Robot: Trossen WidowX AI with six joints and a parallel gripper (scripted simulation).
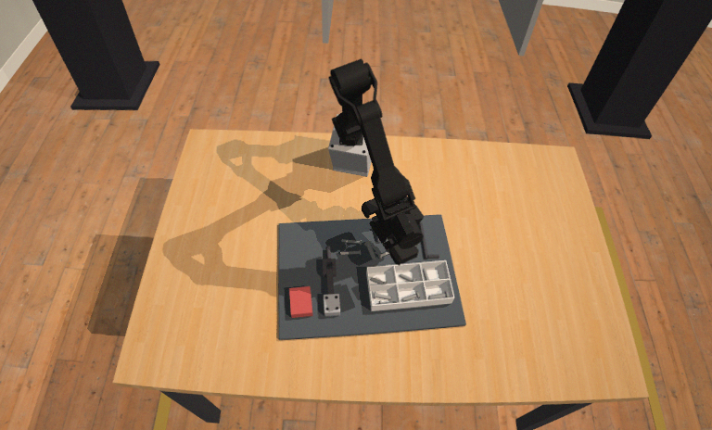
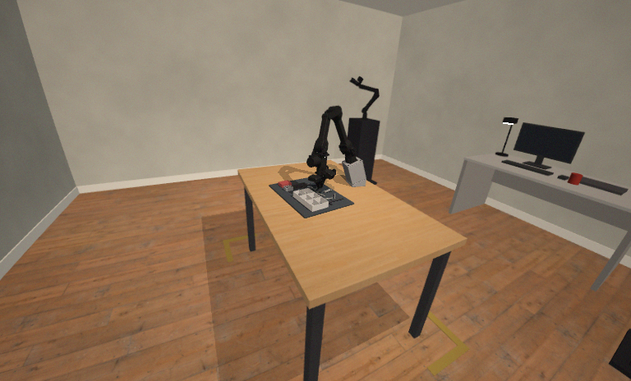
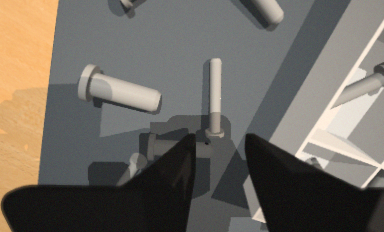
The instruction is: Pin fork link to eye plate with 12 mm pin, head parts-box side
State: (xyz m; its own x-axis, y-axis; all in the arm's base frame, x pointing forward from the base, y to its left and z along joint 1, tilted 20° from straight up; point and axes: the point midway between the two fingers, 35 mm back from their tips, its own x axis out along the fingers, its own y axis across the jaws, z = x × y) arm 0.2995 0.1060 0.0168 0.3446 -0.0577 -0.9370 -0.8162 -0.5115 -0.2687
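My hand is 70 mm above the pale pin, 40 mm to the left of it and 10 mm past it. Round my hand: dark eye plate bar: 140 mm to the right, 80 mm ahead, 70 mm below; then long black bar: 120 mm to the left, 80 mm below, 20 mm behind; then white parts box: 100 mm ahead, 70 mm below, 60 mm to the left.
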